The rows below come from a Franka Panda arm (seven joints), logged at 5 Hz.
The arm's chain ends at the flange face. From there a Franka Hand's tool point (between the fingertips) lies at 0.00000 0.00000 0.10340 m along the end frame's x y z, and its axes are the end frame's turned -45 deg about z.
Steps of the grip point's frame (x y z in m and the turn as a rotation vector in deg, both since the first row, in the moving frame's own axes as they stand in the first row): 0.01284 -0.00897 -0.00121 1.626 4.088 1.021; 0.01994 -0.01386 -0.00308 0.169 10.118 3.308; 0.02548 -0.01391 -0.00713 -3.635 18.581 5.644; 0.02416 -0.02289 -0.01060 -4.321 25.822 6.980; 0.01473 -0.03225 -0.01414 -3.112 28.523 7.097
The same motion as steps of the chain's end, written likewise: -0.00047 -0.00817 -0.00091 4.040 1.741 1.021; -0.00870 -0.01121 -0.00147 7.274 7.035 3.308; -0.02054 -0.01054 -0.00154 10.568 15.709 5.644; -0.03779 -0.00914 0.00000 15.204 21.314 6.980; -0.05296 -0.00466 -0.00146 17.968 22.369 7.097
